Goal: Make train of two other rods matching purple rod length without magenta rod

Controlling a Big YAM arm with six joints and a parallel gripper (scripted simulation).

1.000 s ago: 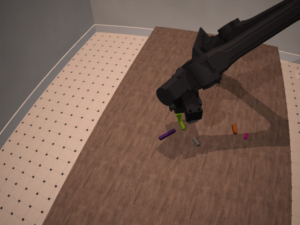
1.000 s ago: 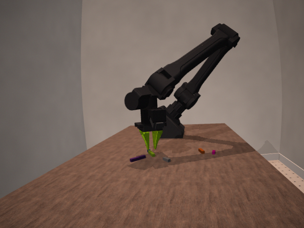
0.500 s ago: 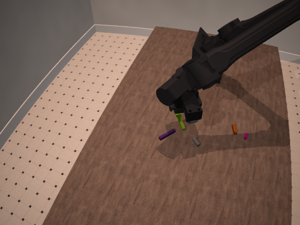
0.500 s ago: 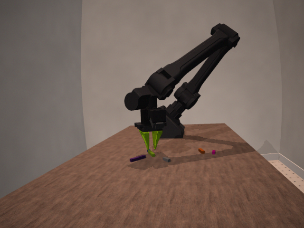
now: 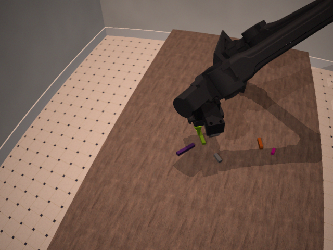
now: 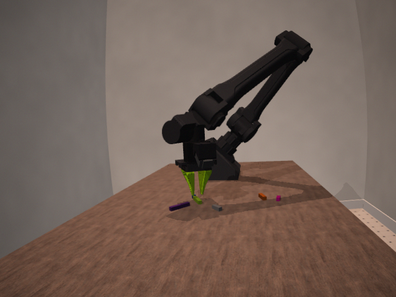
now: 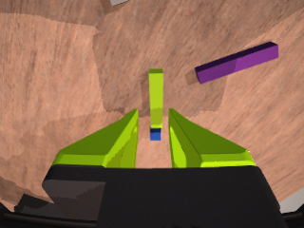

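My gripper is now 2 cm above the lime rod and 1 cm short of it. From my hand the other things lie so: grey rod 7 cm ahead, 5 cm to the left, 2 cm below; blue rod 3 cm behind, 2 cm below, 1 cm to the right; purple rod 6 cm ahead, 4 cm to the right, 2 cm below.
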